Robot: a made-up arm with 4 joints.
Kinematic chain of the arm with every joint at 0, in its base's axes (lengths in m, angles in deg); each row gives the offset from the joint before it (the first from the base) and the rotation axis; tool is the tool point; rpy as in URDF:
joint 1: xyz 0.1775 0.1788 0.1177 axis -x
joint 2: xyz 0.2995 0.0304 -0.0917 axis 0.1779 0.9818 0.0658
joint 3: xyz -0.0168 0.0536 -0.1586 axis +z
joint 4: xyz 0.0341 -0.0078 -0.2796 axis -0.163 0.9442 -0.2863
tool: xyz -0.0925 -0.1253 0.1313 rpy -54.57 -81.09 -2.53
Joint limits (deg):
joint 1: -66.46..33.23
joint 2: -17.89..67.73
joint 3: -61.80..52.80
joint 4: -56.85..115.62
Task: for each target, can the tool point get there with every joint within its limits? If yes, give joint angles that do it. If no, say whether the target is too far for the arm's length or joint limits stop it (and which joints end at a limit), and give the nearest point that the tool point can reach.
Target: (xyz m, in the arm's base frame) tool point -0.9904 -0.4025 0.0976
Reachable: no: too far | nearest point 0.0215 0.0498 -0.0021 | short by 1.113 m
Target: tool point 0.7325 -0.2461 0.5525
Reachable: no: joint limits stop it (at a limit: joint 1, joint 2) | nearest point 0.6365 -0.1164 -0.1275 | short by 0.699 m
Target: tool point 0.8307 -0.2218 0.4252
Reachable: no: joint limits stop it (at a limit: joint 1, joint 2) | nearest point 0.6681 -0.1128 -0.1336 | short by 0.592 m
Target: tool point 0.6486 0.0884 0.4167
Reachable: no: joint limits stop it (at a limit: joint 1, joint 2, joint 3) | nearest point 0.6711 0.5013 0.0754 | short by 0.536 m
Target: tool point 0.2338 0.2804 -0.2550
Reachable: yes | joints -24.04 39.22 28.44 -27.89
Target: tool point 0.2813 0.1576 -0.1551
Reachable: yes | joints 4.84 40.15 -20.30 36.18
